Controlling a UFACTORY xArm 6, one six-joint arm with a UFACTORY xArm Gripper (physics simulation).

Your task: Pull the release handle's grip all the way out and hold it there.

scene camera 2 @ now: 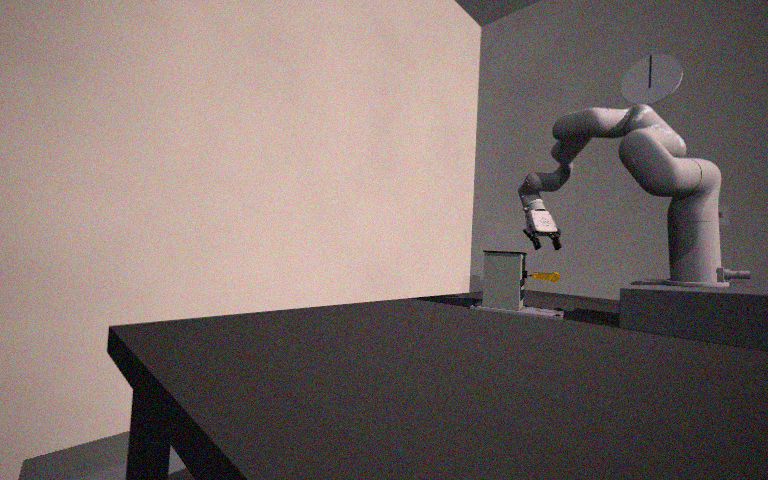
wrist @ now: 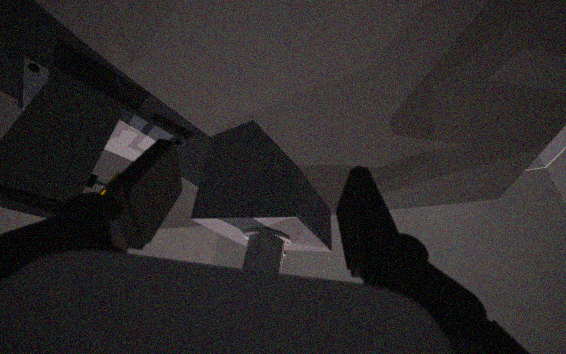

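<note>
The release handle's yellow grip (scene camera 2: 545, 276) sticks out sideways from the right face of an upright pale grey-green housing (scene camera 2: 501, 280) in the scene view. A thin dark stem shows between grip and housing. A small yellow patch (wrist: 103, 191) shows beside the left finger in the wrist view, mostly hidden by that finger. My gripper (scene camera 2: 547, 246) (wrist: 262, 177) is open and empty, with its fingers pointing down in the scene view. It hangs above the grip and a little higher than the housing's top, apart from both. How far apart they are in depth is hard to tell.
The housing stands on a flat light base plate (scene camera 2: 543, 311) at the far part of the dark table (scene camera 2: 368, 384). The grey pedestal (scene camera 2: 690, 316) (wrist: 255, 175) under my arm's base is to the right in the scene view. A pale wall (scene camera 2: 254, 158) rises behind the table.
</note>
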